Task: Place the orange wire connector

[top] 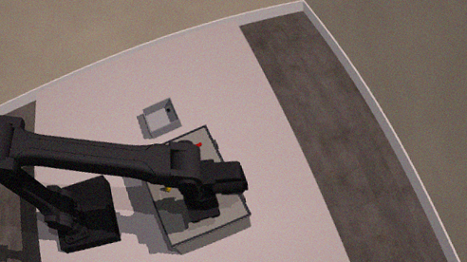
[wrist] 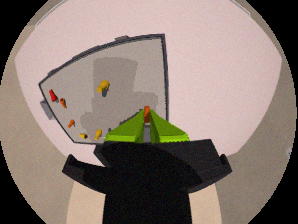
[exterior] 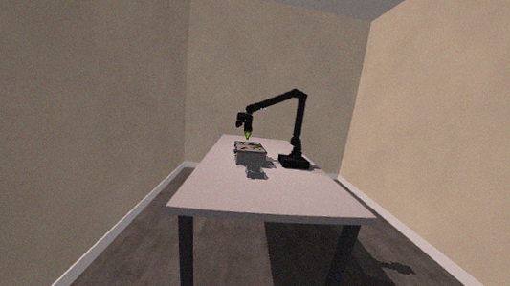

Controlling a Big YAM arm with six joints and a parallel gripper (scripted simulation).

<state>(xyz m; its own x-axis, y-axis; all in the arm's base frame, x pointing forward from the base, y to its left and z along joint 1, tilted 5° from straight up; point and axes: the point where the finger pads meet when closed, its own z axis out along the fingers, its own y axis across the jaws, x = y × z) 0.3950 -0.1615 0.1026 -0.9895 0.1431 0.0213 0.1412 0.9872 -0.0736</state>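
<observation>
Now: hand 210 mm to the right of the red connector, 60 mm short of it and 40 mm above it. Also, from my hand: tool case (110 mm to the left, 70 mm below).
</observation>
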